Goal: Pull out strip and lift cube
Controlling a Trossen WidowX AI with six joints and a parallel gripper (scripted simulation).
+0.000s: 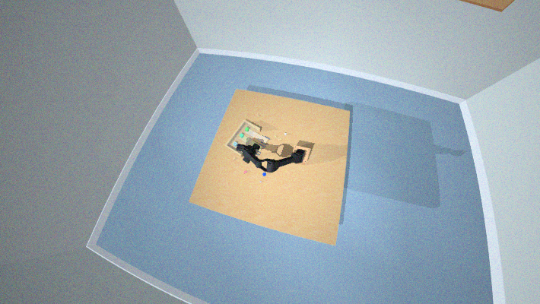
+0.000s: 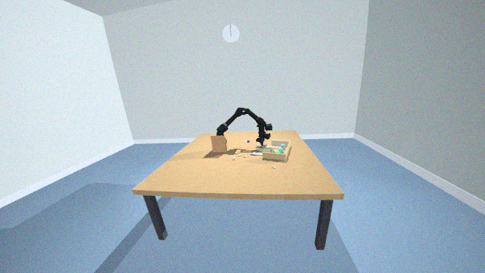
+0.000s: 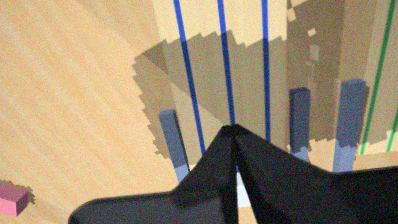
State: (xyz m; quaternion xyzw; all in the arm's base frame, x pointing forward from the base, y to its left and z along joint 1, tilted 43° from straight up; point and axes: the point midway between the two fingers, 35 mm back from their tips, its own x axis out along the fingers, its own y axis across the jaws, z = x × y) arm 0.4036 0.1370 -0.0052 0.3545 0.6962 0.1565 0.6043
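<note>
My gripper tip is 15 cm past the blue object and 14 cm to the right of it. Round my gripper tip: pink block 16 cm to the left, 2 cm ahead.
</note>
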